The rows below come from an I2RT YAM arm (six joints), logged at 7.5 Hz.
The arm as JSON. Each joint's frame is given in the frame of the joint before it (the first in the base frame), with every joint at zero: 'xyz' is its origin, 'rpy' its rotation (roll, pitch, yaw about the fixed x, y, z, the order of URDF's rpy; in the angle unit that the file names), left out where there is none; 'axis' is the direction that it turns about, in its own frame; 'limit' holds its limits. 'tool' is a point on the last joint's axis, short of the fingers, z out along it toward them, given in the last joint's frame.
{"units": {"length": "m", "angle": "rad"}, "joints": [
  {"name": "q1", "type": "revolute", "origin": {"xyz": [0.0, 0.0, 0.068]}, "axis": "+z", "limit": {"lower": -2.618, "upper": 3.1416}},
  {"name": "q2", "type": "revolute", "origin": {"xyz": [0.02, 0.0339, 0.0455]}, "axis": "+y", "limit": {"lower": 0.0, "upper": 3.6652}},
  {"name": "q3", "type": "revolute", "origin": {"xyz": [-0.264, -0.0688, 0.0]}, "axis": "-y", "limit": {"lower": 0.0, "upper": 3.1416}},
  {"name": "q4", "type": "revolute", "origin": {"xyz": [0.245, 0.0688, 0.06]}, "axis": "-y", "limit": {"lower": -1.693, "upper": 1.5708}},
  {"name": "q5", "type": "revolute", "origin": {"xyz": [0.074, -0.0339, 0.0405]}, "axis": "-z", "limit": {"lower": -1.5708, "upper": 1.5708}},
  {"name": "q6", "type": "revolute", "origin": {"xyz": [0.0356, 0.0, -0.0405]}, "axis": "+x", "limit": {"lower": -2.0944, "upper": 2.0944}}
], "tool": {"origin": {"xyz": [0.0, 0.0, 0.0], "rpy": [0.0, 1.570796, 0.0]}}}
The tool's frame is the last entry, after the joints.
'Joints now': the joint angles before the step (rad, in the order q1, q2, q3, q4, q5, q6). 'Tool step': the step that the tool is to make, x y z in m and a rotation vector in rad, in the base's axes. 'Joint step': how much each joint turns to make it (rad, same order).
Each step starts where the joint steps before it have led.
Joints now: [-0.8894, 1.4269, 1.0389, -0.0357, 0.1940, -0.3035]
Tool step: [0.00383, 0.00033, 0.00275, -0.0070, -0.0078, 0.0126]
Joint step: [0.0092, 0.0054, 0.0115, 0.0042, -0.0038, 0.0001]
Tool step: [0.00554, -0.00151, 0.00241, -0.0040, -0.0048, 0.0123]
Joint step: [0.0095, 0.0160, 0.0210, 0.0011, -0.0030, -0.0001]
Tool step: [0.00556, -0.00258, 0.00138, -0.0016, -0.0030, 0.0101]
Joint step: [0.0072, 0.0202, 0.0221, 0.0013, -0.0031, 0.0000]
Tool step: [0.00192, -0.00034, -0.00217, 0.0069, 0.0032, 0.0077]
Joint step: [0.0031, 0.0076, 0.0011, -0.0008, -0.0051, 0.0001]
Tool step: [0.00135, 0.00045, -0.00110, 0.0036, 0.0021, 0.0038]
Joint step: [0.0038, 0.0031, 0.0001, -0.0012, -0.0003, 0.0007]
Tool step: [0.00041, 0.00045, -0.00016, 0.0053, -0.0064, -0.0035]
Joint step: [0.0019, 0.0000, 0.0000, -0.0016, 0.0016, 0.0099]
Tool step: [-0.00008, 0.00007, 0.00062, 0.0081, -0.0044, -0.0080]
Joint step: [0.0004, 0.0000, 0.0045, -0.0099, 0.0041, 0.0115]
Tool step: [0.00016, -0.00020, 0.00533, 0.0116, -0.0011, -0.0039]
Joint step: [0.0000, -0.0004, 0.0248, -0.0350, 0.0000, 0.0095]
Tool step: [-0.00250, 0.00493, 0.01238, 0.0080, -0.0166, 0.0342]
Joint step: [0.0000, -0.0263, 0.0244, -0.0462, -0.0385, 0.0019]
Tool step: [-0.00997, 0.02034, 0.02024, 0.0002, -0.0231, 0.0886]
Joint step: [0.0095, -0.0897, -0.0003, -0.0725, -0.0793, -0.0163]
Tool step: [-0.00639, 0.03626, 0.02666, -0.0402, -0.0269, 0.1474]
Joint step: [0.0572, -0.1194, 0.0003, -0.0709, -0.0805, -0.0413]
